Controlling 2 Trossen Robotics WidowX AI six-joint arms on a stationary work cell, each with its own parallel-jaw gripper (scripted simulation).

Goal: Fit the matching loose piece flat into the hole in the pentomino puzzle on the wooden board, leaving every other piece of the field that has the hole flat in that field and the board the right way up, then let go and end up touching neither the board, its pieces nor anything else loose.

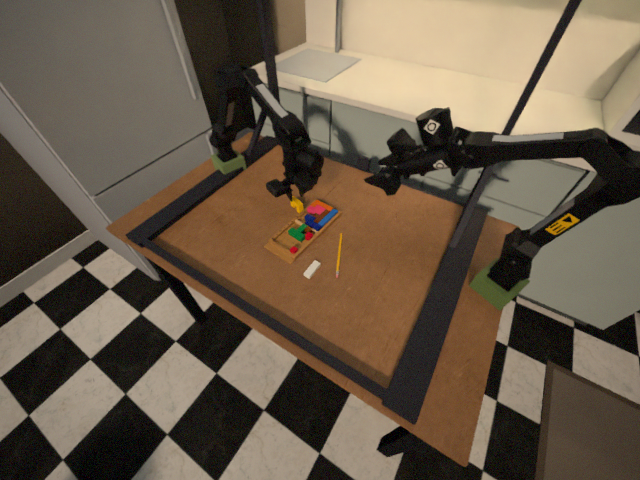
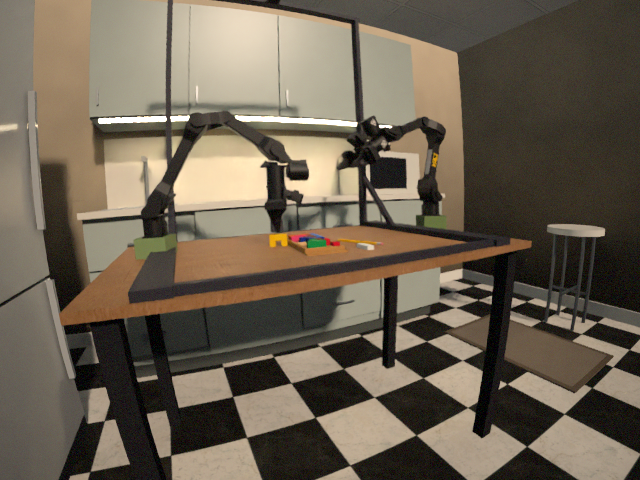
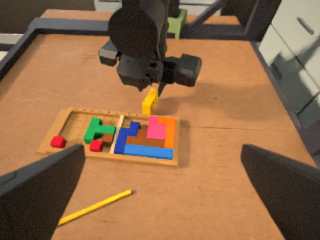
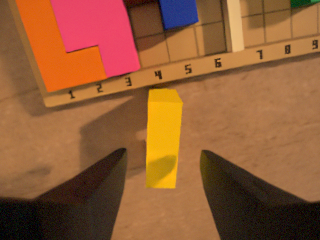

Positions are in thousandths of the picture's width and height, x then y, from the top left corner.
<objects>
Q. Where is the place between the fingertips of the left gripper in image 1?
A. At 580, 357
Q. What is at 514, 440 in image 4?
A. A yellow piece.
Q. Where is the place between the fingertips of the right gripper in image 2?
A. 435, 482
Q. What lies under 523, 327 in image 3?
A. The right gripper.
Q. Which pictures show the right gripper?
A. Image 1, image 2, image 3 and image 4: all of them.
</objects>
